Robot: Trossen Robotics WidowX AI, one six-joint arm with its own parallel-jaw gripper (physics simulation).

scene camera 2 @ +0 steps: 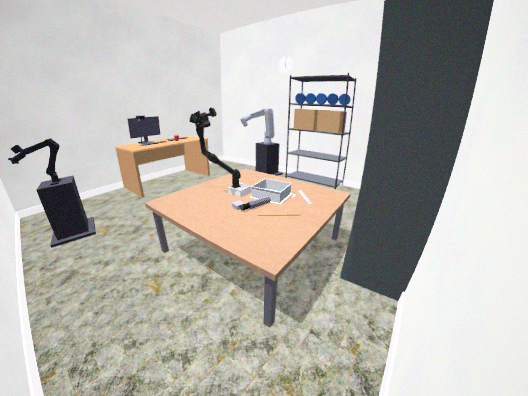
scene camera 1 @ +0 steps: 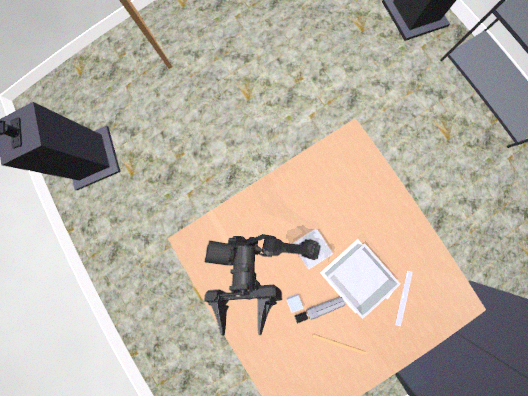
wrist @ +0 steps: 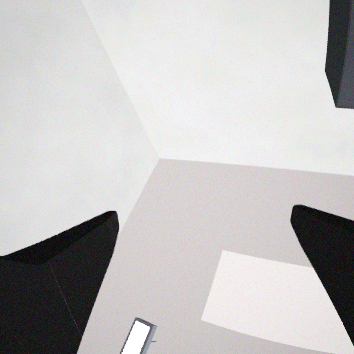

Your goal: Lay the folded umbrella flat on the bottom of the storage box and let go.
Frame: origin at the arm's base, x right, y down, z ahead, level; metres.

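Where they show: gripper, fingertip midpoint: (scene camera 2: 205, 109) (scene camera 1: 240, 335) (wrist: 206, 217); arm's base, origin of the base link: (scene camera 2: 235, 186) (scene camera 1: 306, 246).
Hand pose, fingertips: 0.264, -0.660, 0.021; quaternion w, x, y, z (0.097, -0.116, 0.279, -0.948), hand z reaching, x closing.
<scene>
Each offset is from my fingertips to the top centre of the thing, as dx, dy, dz. Level surfaces: height alone.
The folded umbrella @(-0.208, +0.658, +0.321) (scene camera 1: 326, 307) (scene camera 2: 259, 202), grey with a black handle end, lies on the table outside the storage box, with its far end close to the box wall. The storage box (scene camera 1: 342, 300) (scene camera 2: 280, 194) is a pale grey open tray with a light floor and no object visible in it. My gripper (scene camera 1: 241, 333) (wrist: 206, 217) is open and empty. In the scene camera 2 view the arm stands raised high above the table, with the gripper far above the umbrella. In the wrist view the fingers frame walls and ceiling; the umbrella and box do not show there.
A small pale block @(-0.096, +0.681, +0.244) (scene camera 1: 295, 303) (scene camera 2: 237, 205) lies by the umbrella's handle end. A thin yellowish stick @(-0.241, +0.705, +0.540) (scene camera 1: 339, 343) (scene camera 2: 279, 215) and a white strip @(-0.661, +0.714, +0.441) (scene camera 1: 404, 298) (scene camera 2: 305, 196) lie on the table @(dy +0.717) (scene camera 1: 400, 210) (scene camera 2: 210, 225). A tall dark cabinet (scene camera 2: 415, 150) stands beyond the table's edge.
</scene>
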